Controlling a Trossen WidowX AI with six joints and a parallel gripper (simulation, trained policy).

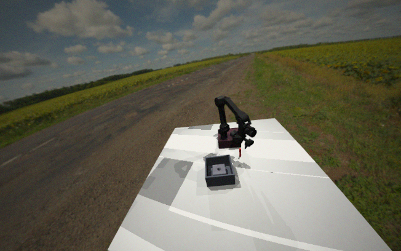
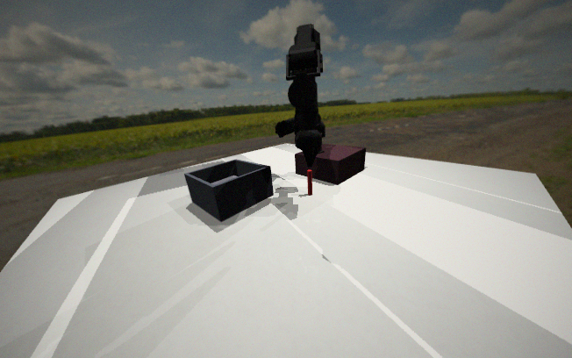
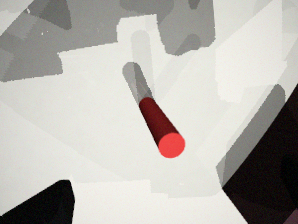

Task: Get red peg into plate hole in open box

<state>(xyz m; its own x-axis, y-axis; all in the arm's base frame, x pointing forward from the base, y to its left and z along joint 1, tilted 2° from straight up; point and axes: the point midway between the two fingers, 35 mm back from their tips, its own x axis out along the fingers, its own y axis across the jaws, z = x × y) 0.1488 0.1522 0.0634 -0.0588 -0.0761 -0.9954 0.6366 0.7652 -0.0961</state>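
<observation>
The red peg lies 70 mm below my gripper tip. The rest, counted from my gripper tip: grey plate: 200 mm ahead, 150 mm to the right, 70 mm below; then dark box: 200 mm ahead, 150 mm to the right, 90 mm below.
</observation>
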